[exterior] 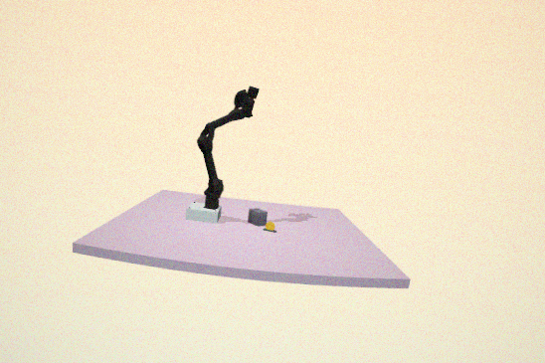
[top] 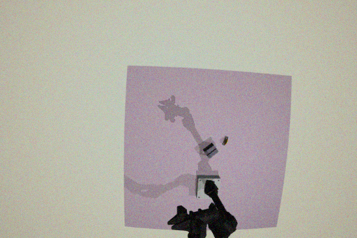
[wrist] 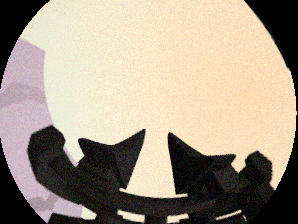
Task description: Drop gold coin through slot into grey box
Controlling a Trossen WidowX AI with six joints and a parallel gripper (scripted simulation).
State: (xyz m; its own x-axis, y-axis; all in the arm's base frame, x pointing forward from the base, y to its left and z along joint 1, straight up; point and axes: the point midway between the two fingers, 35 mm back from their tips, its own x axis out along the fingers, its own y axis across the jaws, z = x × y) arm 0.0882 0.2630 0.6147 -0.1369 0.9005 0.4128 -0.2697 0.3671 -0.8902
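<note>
My gripper tip is 670 mm above the gold coin, 340 mm to the left of it and 250 mm short of it.
</note>
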